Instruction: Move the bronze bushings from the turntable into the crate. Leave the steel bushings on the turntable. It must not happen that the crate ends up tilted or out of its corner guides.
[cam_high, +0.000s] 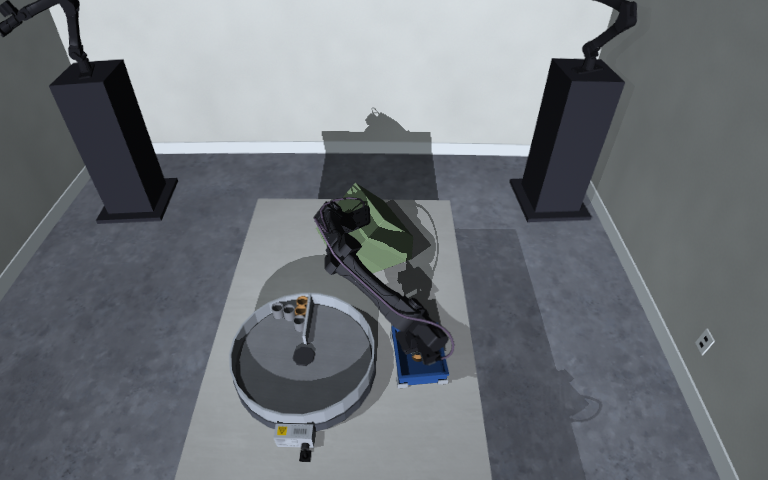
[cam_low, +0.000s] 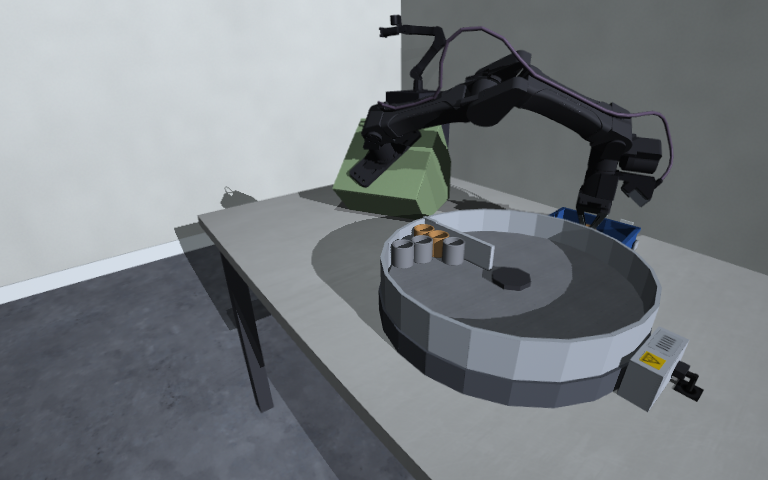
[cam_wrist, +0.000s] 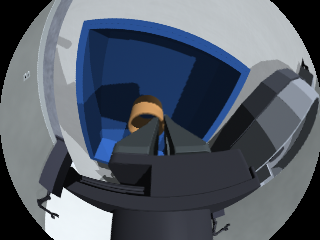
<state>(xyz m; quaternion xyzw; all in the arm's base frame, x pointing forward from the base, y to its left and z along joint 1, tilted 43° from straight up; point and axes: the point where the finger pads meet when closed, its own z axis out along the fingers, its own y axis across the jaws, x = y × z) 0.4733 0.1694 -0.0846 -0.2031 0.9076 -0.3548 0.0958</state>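
The blue crate lies 2 cm to the left of my hand and 1 cm below it. Round my hand: turntable: 33 cm to the right, 1 cm above.
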